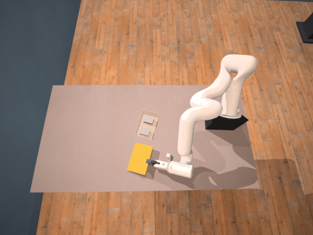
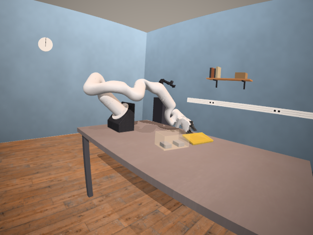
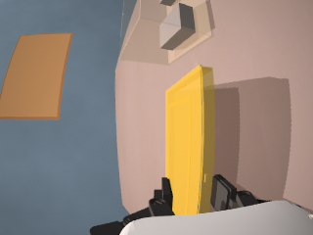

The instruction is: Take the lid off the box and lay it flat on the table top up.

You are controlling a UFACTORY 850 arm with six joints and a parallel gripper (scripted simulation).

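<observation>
Right now the yellow lid is 7 cm ahead of my hand, 3 cm to the right of it and 3 cm below it. Also, from my hand: clear box (3 cm ahead, 29 cm to the right, 1 cm below).
</observation>
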